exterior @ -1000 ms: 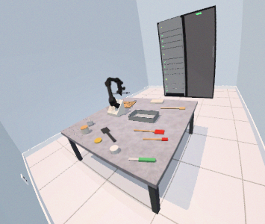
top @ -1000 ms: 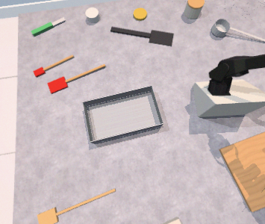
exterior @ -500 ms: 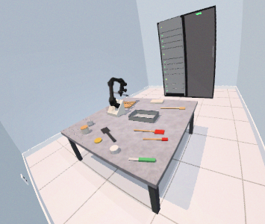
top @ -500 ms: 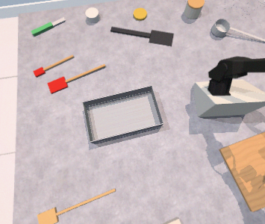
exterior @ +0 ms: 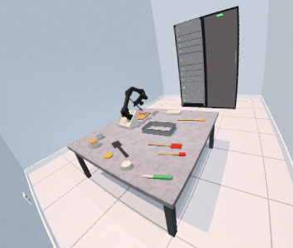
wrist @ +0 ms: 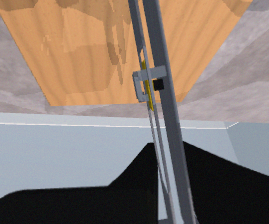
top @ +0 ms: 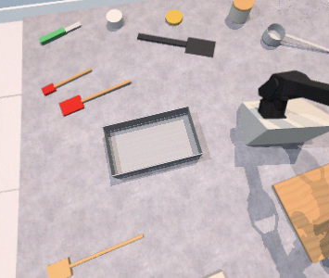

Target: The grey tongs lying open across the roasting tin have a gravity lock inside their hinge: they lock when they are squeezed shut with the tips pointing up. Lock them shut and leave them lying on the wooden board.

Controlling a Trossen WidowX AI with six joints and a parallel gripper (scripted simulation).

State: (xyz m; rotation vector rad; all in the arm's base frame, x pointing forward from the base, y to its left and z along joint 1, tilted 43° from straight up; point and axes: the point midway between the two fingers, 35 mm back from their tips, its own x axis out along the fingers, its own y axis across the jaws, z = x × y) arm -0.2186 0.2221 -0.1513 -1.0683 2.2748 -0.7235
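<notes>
Right now my gripper tip is 40 mm to the right of the black lock piece, 40 mm short of it and 10 mm above it. Also, from my gripper tip: wooden board (140 mm below); then black spatula (610 mm to the right, 510 mm ahead, 150 mm below); then grey roasting tin (610 mm ahead, 180 mm to the right, 120 mm below).
</notes>
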